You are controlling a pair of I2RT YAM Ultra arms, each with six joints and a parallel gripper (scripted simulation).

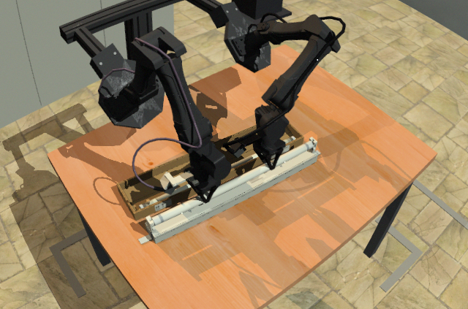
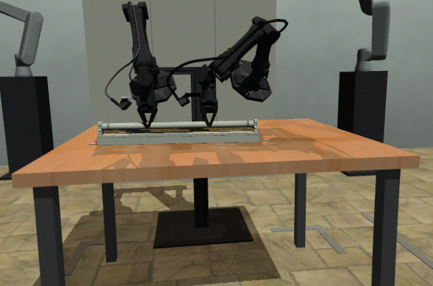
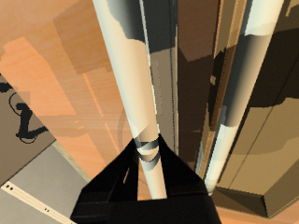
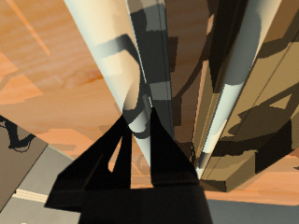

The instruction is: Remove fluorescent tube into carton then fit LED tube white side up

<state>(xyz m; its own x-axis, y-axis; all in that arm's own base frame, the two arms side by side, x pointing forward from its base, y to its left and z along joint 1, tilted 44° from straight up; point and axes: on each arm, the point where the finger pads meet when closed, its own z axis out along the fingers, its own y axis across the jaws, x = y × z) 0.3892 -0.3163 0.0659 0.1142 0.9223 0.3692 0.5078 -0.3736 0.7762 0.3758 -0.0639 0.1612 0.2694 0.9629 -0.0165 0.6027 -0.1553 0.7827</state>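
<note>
Right now my left hand is 120 mm to the left of the light fixture, 10 mm past it and 10 mm above it.
The light fixture lies 120 mm to the left of my right hand, 10 mm below it and 10 mm ahead of it.
</note>
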